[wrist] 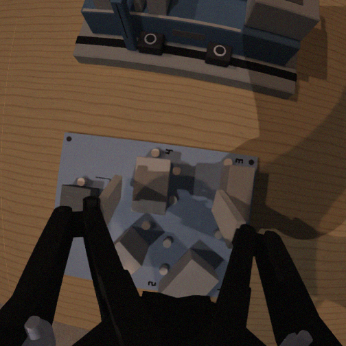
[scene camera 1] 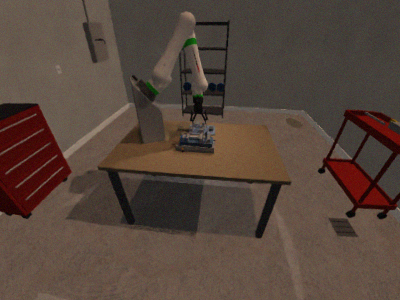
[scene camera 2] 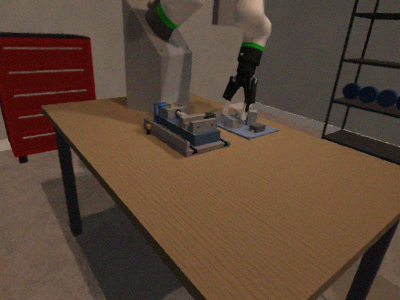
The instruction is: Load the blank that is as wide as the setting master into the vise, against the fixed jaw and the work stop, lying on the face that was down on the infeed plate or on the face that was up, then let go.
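Frame: origin at the arm's base, x ahead, y left, z up, level; metres.
Where they show: gripper, between the fingertips: (scene camera 1: 199, 128) (scene camera 2: 233, 117); arm's base, origin of its link: (scene camera 1: 146, 95) (scene camera 2: 157, 25).
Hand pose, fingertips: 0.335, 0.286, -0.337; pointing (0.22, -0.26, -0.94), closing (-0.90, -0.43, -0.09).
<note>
Each offset is from my fingertips to the top centre of the thing, as dx, dy, dz. Level surfaces: height alone.
The gripper (scene camera 1: 198, 121) (scene camera 2: 236, 110) (wrist: 170, 207) is open and empty above the infeed plate @(+0.002, +0.041, -0.033) (scene camera 2: 250, 135) (wrist: 80, 155). In the wrist view, one pale block (wrist: 151, 185) by mark 4 lies between the fingertips; another block (wrist: 240, 185) by mark 3 is partly covered by the right fingertip. Two turned pale blocks, one at lower left (wrist: 131, 250) and one at lower centre (wrist: 190, 277), lie nearer the palm. A darker block @(+0.082, +0.079, -0.008) (scene camera 2: 257, 127) (wrist: 75, 192) is beside the left finger. The vise @(+0.110, -0.225, +0.058) (scene camera 1: 197, 142) (scene camera 2: 200, 136) (wrist: 270, 46) has grey jaws. I cannot tell which block matches the setting master's width.
A blue upright bracket (scene camera 2: 156, 113) (wrist: 123, 25) stands at one end of the vise. Small pale pegs (wrist: 167, 242) rise from the plate among the blocks. The wooden table @(dz -0.041) (scene camera 1: 240, 160) (scene camera 2: 250, 200) bears both fixtures. A red drawer cabinet (scene camera 2: 47, 95) and a red cart (scene camera 1: 357, 182) stand beyond it.
</note>
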